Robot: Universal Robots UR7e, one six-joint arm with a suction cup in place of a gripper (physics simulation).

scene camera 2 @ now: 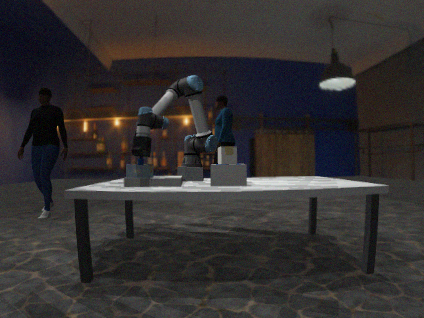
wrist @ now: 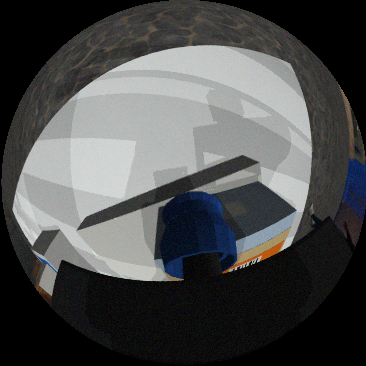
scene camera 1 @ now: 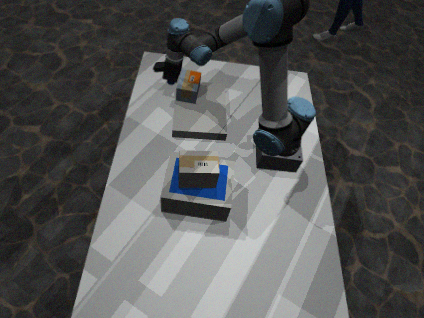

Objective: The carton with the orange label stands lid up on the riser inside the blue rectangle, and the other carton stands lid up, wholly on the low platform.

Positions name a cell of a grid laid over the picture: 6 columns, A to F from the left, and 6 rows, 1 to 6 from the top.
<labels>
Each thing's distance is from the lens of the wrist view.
suction cup (wrist: D4): 0.05 m
low platform (wrist: C4): 0.21 m
The marked spots on the low platform and the suction cup are 0.17 m apart.
</labels>
